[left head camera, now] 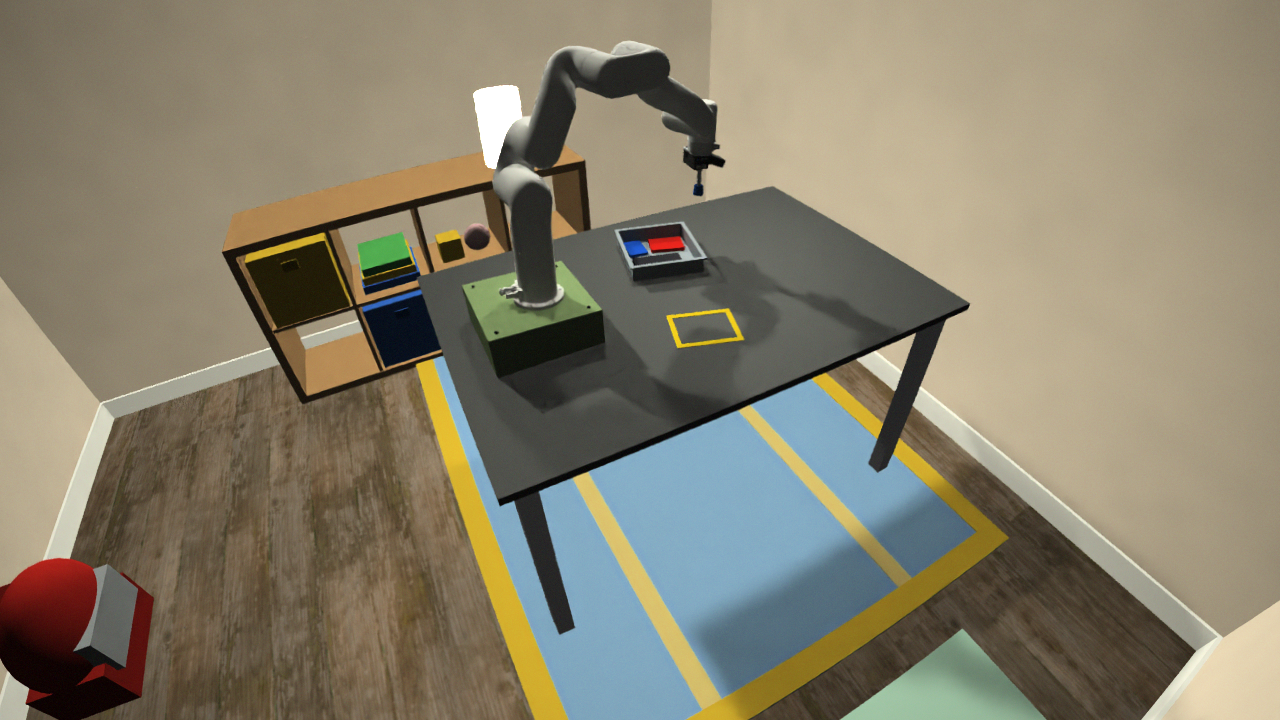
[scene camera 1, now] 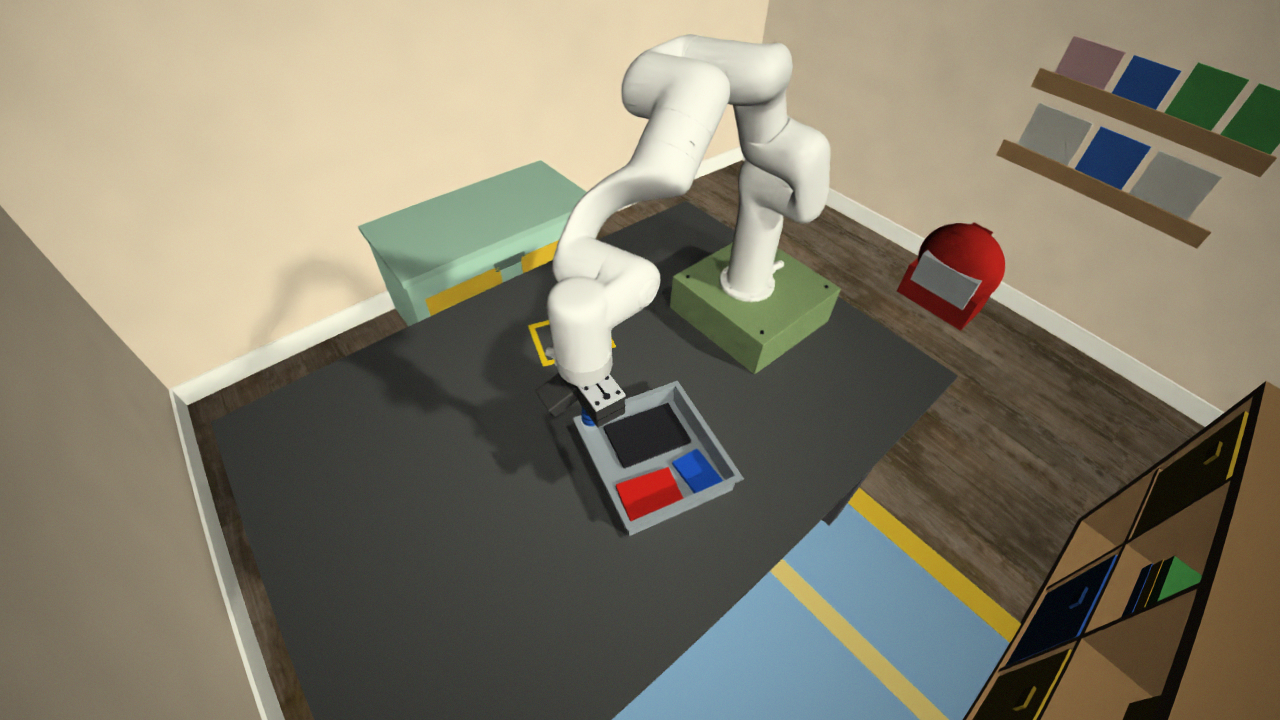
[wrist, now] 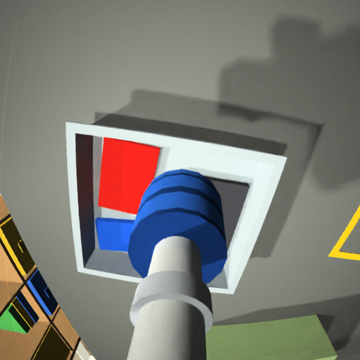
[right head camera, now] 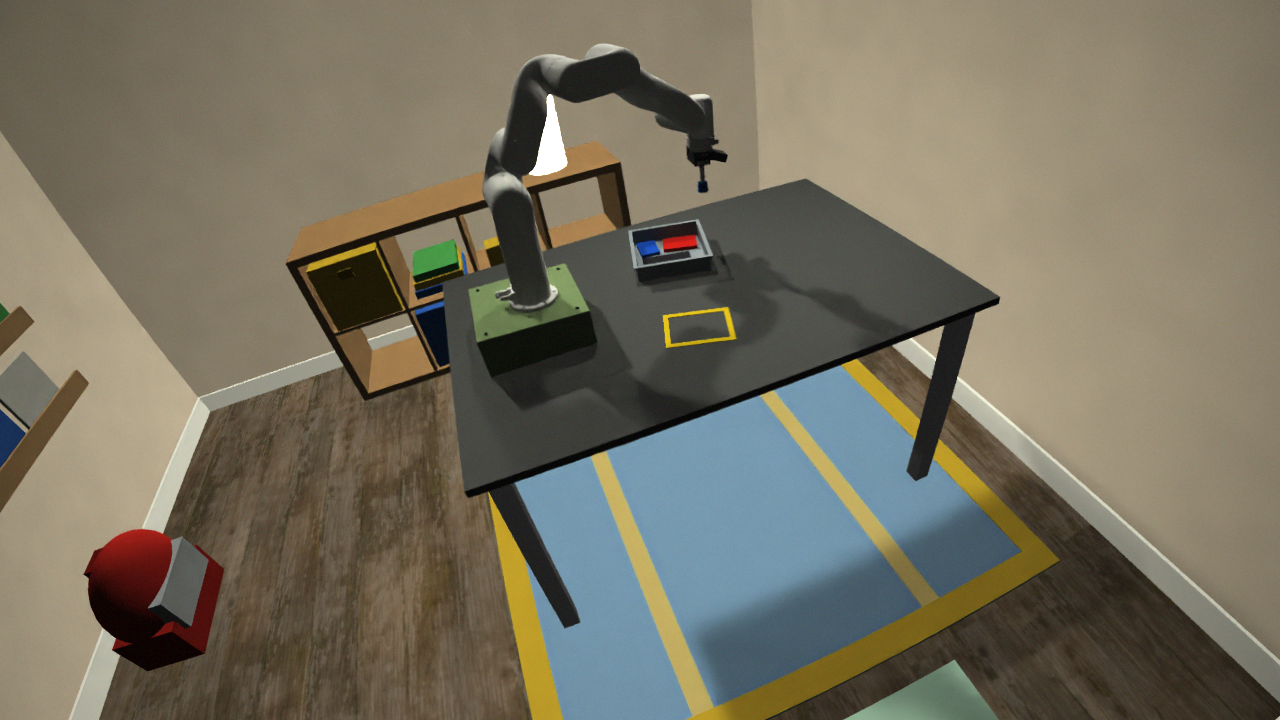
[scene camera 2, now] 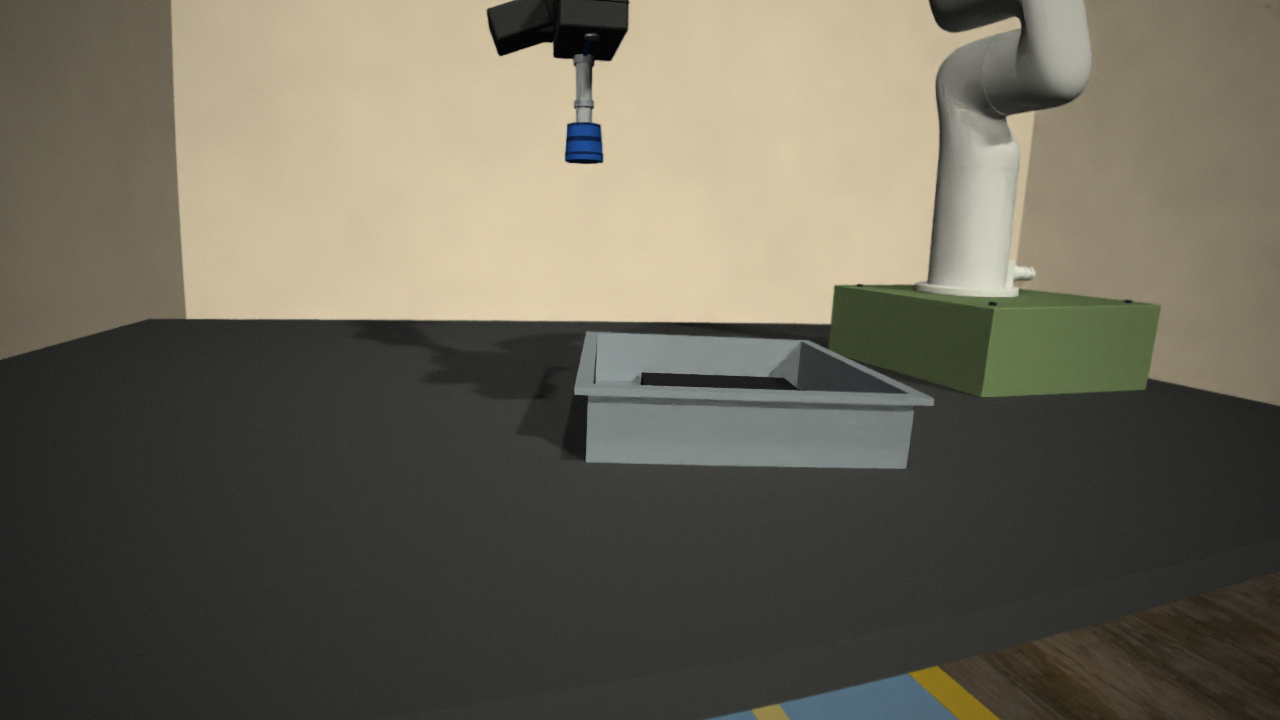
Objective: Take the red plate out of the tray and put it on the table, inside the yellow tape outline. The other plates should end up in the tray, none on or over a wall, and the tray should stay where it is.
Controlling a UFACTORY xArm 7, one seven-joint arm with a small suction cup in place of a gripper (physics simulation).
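Places are measured from the arm's base along level axes (x left, y back, z up), in centimetres.
Pixels of known places: end effector, tool point: (left head camera: 698, 194) (right head camera: 703, 190) (scene camera 2: 584, 161); arm's base, origin of the base link: (left head camera: 538, 297) (scene camera 1: 746, 283) (right head camera: 534, 299) (scene camera 2: 964, 292).
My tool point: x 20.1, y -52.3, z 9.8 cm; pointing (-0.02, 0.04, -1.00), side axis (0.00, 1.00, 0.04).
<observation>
For each thing: its middle in the pictures, then the offset to it from my tool point. Level surfaces: height alone.
- grey tray, body centre: (scene camera 2: 720, 387) (scene camera 1: 654, 454) (right head camera: 669, 249) (left head camera: 658, 250) dx +2.3, dy +11.4, dz -17.3 cm
- red plate, body centre: (scene camera 1: 649, 493) (right head camera: 679, 243) (left head camera: 666, 244) dx +7.8, dy +6.7, dz -19.0 cm
- smaller blue plate, body centre: (scene camera 1: 697, 473) (right head camera: 648, 248) (left head camera: 634, 248) dx +9.2, dy +16.7, dz -19.0 cm
- larger black plate, body centre: (scene camera 2: 721, 391) (scene camera 1: 647, 434) (right head camera: 667, 264) (left head camera: 659, 264) dx -3.0, dy +13.5, dz -18.9 cm
- dark table, its level: dz -19.8 cm
The grey tray (left head camera: 666, 268) (right head camera: 673, 271) (scene camera 1: 684, 504) (scene camera 2: 751, 434) (wrist: 76, 200) stands on the table. Inside it the red plate (left head camera: 665, 243) (right head camera: 680, 242) (scene camera 1: 648, 493) (wrist: 127, 175) lies flat beside the smaller blue plate (left head camera: 635, 248) (right head camera: 648, 248) (scene camera 1: 696, 470) (wrist: 112, 235). The larger black plate (scene camera 1: 646, 434) (scene camera 2: 716, 381) (wrist: 237, 200) lies at the tray's other end, partly hidden in the wrist view. The yellow tape outline (left head camera: 698, 312) (right head camera: 701, 342) (scene camera 1: 537, 344) (wrist: 345, 257) is apart from the tray. My blue suction cup (left head camera: 698, 190) (right head camera: 702, 187) (scene camera 1: 588, 419) (scene camera 2: 583, 159) (wrist: 177, 220) is open, holding nothing, well above the table near the tray.
The arm's green base block (left head camera: 537, 313) (right head camera: 532, 313) (scene camera 1: 756, 317) (scene camera 2: 904, 349) stands on the dark table (left head camera: 823, 259) (scene camera 1: 429, 573). The tray's raised walls surround the plates. A wooden shelf unit (left head camera: 358, 195) stands behind the table, and a mint cabinet (scene camera 1: 474, 214) stands beside it.
</observation>
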